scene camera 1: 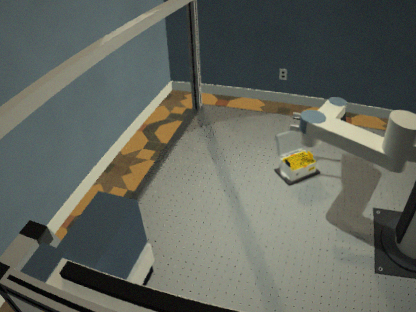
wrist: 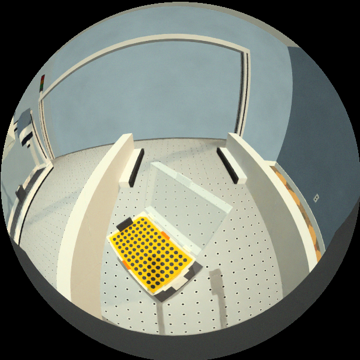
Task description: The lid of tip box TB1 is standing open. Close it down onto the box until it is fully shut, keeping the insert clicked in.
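Frame: origin at the arm's base, x ahead, y left, z up, level; metres.
Where they show: gripper, fingertip midpoint: (scene camera 1: 291,121); arm's base at its link origin: (scene camera 1: 412,245).
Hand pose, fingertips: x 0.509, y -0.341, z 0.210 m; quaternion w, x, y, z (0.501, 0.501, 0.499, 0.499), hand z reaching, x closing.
Each offset is from my fingertips to the top centre of the thing. "*": to the spot under its first point. Level surfaces: height alone.
Tip box TB1 {dz -0.131, dx -0.048, dy +0.053 m} (scene camera 1: 299,173) is a small white box. Its yellow insert with dark holes {dz -0.123, dx -0.048, dy +0.053 m} (scene camera 1: 300,160) (wrist: 147,252) sits in the top and looks level; its clips are too small to judge. The translucent lid {* dz -0.103, dx +0.007, dy +0.009 m} (scene camera 1: 287,144) (wrist: 189,200) stands open, raised from the box's far edge in the scene view. My gripper (scene camera 1: 295,121) (wrist: 180,140) is shut and empty, with a gap still showing between its two pads. It hangs above the floor near the lid's upper edge; in the wrist view the lid shows below and between the fingers. Exact height and contact cannot be told.
A dark base plate {* dz -0.190, dx -0.033, dy +0.124 m} (scene camera 1: 291,181) (wrist: 194,273) lies under the box. The perforated grey floor {dz -0.197 m} (scene camera 1: 200,225) surrounds it. The arm (scene camera 1: 355,136) reaches in from the right. A blue-topped block {* dz +0.291, dx +0.211, dy +0.898 m} (scene camera 1: 100,235) stands front left. A frame post {* dz +0.092, dx +0.501, dy -0.344 m} (scene camera 1: 195,55) stands at the back.
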